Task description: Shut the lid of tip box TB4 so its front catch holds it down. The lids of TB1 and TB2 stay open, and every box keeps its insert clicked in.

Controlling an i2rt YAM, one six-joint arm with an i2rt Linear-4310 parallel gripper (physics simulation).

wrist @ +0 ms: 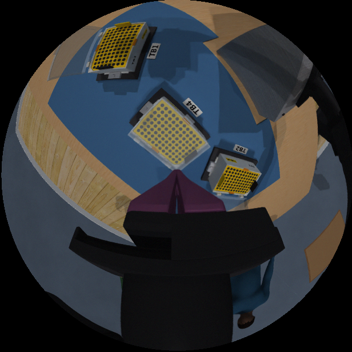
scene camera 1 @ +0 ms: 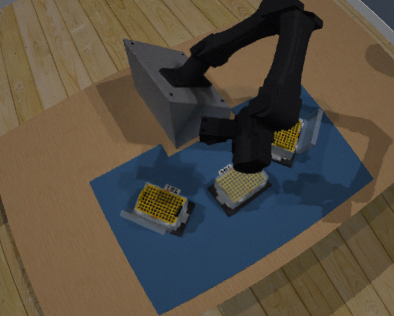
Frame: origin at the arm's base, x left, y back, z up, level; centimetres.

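Seen in the pictures: arm's base, link origin: (scene camera 1: pixel 186 79).
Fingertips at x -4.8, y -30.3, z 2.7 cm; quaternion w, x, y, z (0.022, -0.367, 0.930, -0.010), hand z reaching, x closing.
Note:
Offsets run from my fingertips to a thing's middle. "spot": to the spot under its first point. Level surfaces: height alone.
Tip box TB4 {dx -0.6, dy +0.6, dz -13.5 cm} (scene camera 1: pixel 241 186) (wrist: pixel 169 134) stands on a dark base at the middle of the mat. Its clear lid lies over the yellow insert, looking hazy; I cannot tell whether the front catch holds it. Tip box TB1 {dx -21.9, dy +7.8, dz -10.9 cm} (scene camera 1: pixel 161 204) (wrist: pixel 120 48) has its clear lid {spot: dx -28.8, dy +3.7, dz -3.0 cm} (scene camera 1: pixel 143 222) (wrist: pixel 74 54) swung open, its yellow insert seated. Tip box TB2 {dx +19.8, dy +2.5, dz -10.9 cm} (scene camera 1: pixel 286 137) (wrist: pixel 234 176) shows its yellow insert, and its lid {spot: dx +23.7, dy -3.9, dz -6.8 cm} (scene camera 1: pixel 312 131) stands open. My gripper (wrist: pixel 176 174) is shut and empty, its tips appearing at TB4's near edge in the wrist view; the arm hides them in the scene view.
A blue mat {dz -17.4 cm} (scene camera 1: pixel 210 250) (wrist: pixel 90 115) lies under the boxes on the wooden table {dz -17.7 cm} (scene camera 1: pixel 45 200). A grey wedge-shaped block (scene camera 1: pixel 155 95) (wrist: pixel 265 70) stands behind the mat at the arm's base. Label plates TB1 (wrist: pixel 153 51), TB4 (wrist: pixel 192 107) and TB2 (wrist: pixel 240 149) lie beside the boxes.

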